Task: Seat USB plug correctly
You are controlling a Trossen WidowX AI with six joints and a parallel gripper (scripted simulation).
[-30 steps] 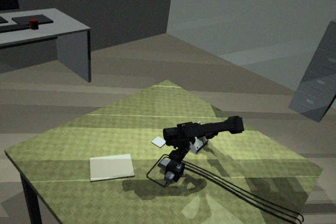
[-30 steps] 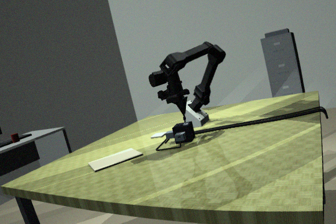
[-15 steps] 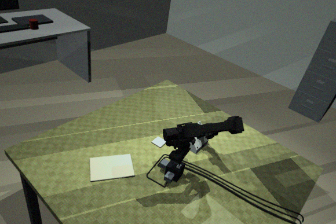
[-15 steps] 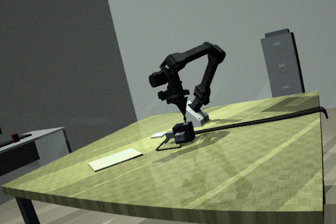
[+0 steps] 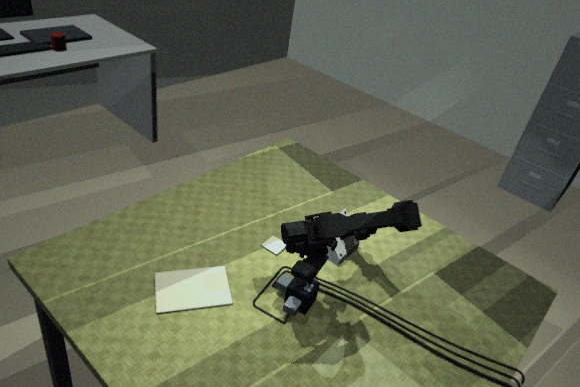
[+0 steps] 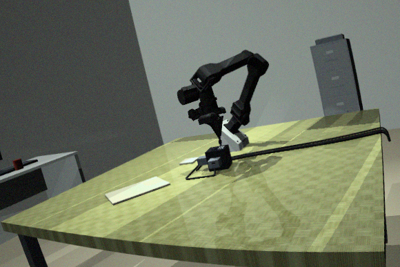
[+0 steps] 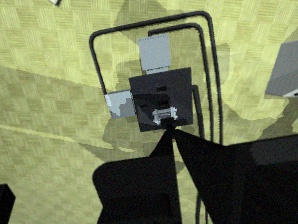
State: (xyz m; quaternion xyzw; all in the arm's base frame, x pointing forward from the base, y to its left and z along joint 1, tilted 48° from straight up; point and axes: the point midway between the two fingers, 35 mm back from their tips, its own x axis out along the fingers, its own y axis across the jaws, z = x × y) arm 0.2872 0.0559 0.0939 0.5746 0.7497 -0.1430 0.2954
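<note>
The grey USB plug is 2 cm below my gripper tip. From my gripper tip the other things lie so: white card 25 cm to the right, 11 cm below, 9 cm behind; then white sheet 26 cm to the right, 24 cm ahead, 11 cm below.
</note>
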